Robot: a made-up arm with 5 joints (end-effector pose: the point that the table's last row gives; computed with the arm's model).
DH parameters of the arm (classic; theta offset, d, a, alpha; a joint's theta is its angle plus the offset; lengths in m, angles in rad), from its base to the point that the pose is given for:
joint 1: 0 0.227 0 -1.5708
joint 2: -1.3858 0 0.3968 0
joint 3: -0.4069 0 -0.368 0
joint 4: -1.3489 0 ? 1.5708
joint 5: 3.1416 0.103 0 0
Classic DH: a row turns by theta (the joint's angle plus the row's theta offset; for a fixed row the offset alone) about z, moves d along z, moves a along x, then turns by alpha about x.
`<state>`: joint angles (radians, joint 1 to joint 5).
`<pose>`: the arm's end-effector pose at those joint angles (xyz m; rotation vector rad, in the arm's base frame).
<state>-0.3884 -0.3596 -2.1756 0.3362 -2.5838</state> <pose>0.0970 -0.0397 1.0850 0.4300 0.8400 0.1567</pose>
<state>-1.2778 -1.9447 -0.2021 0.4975 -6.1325</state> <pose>-0.0105 0.0349 0.5048 1.3022 -1.1289 1.5760</pose>
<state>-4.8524 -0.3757 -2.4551 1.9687 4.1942</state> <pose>0.0123 0.0875 0.9776 -0.4948 2.5853 1.1456</pose>
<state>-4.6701 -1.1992 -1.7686 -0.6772 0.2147</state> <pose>0.0201 -0.4748 0.8553 0.4139 0.3481 -1.2843</pose>
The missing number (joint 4, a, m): -0.081
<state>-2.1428 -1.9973 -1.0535 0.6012 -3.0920</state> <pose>0.2328 0.3616 0.6279 0.7389 0.3796 -1.9950</pose>
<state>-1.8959 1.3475 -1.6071 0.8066 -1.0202</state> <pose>-0.1861 -0.5520 -0.2141 -2.3519 1.1011 0.0820</pose>
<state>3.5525 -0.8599 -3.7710 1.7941 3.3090</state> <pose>0.6038 0.2631 0.6079 0.4036 0.0494 -2.5378</pose>
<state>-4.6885 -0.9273 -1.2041 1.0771 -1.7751</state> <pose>-0.0029 0.1223 0.7984 -0.3005 2.6223 1.5302</pose>
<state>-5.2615 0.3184 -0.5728 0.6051 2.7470</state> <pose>0.2092 0.3419 0.1230 1.8238 -2.1298 0.1532</pose>
